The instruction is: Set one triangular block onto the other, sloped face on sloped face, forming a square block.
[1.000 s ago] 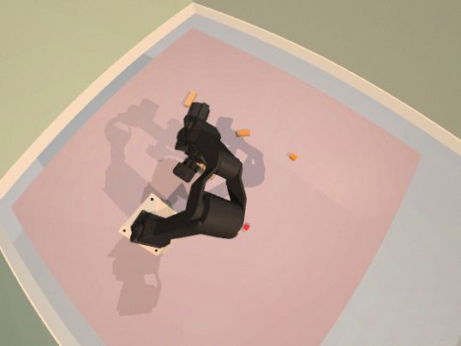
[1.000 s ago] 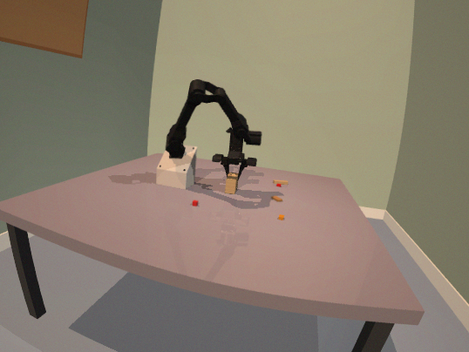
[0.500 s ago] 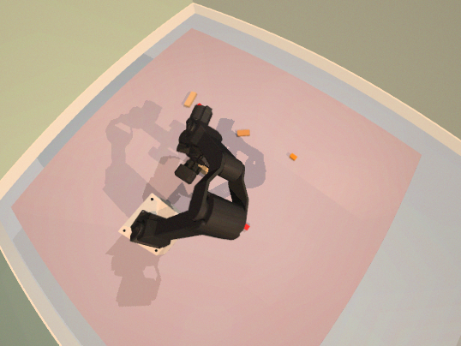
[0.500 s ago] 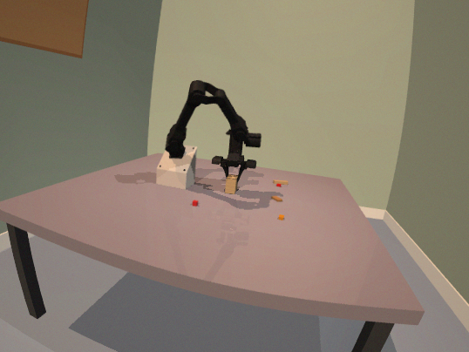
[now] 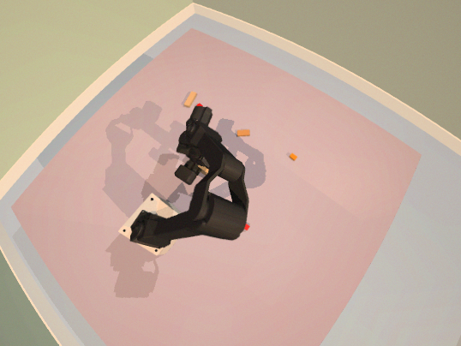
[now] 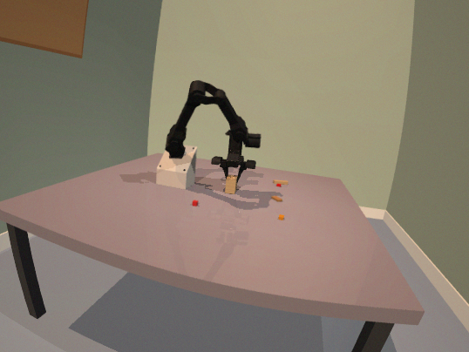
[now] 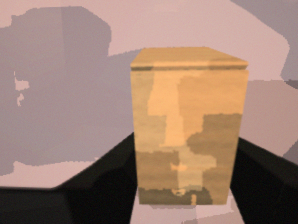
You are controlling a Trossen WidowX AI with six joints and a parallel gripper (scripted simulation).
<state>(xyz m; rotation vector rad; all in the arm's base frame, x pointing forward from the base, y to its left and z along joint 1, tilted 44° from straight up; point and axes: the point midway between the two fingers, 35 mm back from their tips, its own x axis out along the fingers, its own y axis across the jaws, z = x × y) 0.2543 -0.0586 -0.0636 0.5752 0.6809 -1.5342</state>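
Now: gripper tip 3 cm to the left of the pale wooden triangular block and 3 cm above it. Also, from my gripper tip: brown flat piece: 20 cm ahead, 4 cm below, 3 cm to the right; then orange cube: 25 cm to the right, 22 cm ahead, 4 cm below; then tan bar: 25 cm to the left, 22 cm ahead, 3 cm below.
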